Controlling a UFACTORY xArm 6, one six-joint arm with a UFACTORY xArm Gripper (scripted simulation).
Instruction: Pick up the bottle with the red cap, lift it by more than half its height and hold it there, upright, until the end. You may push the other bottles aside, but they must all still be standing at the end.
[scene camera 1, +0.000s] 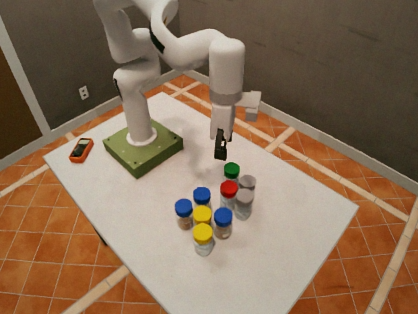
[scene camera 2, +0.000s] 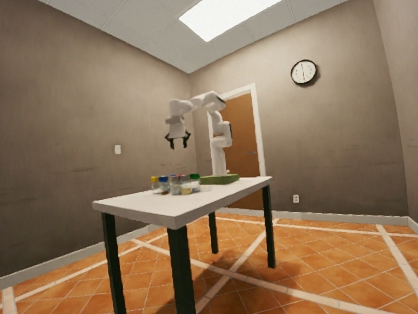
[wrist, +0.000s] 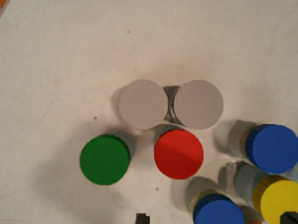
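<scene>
A green-capped bottle is here in my sight, and so is my gripper.
</scene>
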